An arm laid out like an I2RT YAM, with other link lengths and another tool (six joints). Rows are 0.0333 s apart.
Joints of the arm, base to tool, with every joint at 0 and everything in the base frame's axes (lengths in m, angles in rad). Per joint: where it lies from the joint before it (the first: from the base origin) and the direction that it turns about. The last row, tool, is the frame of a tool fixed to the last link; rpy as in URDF.
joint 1: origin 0 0 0.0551 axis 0 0 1
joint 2: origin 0.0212 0.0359 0.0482 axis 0 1 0
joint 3: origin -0.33 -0.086 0 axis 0 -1 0
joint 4: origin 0.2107 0.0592 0.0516 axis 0 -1 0
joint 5: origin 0.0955 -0.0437 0.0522 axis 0 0 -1
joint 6: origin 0.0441 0 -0.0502 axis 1 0 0
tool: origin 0.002 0.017 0 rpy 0.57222 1.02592 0.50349
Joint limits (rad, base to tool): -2.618..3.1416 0..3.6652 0..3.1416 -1.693..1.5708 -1.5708..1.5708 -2.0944..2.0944
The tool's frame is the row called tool.
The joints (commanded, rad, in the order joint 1, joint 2, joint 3, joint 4, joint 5, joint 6), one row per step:
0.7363, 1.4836, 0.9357, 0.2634, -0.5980, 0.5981
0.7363, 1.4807, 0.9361, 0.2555, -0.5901, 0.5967
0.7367, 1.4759, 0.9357, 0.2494, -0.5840, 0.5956
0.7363, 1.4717, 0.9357, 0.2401, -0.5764, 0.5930
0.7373, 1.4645, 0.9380, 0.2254, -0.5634, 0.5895
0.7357, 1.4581, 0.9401, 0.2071, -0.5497, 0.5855
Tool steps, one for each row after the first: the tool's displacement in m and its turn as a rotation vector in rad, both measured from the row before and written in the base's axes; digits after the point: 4 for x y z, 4 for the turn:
-0.0003, -0.0006, -0.0001, -0.0050, 0.0006, -0.0072
-0.0008, -0.0008, 0.0005, -0.0027, -0.0010, -0.0052
-0.0005, -0.0009, 0.0000, -0.0056, -0.0002, -0.0070
-0.0011, -0.0010, 0.0009, -0.0071, -0.0020, -0.0106
-0.0004, -0.0016, 0.0001, -0.0106, 0.0007, -0.0136

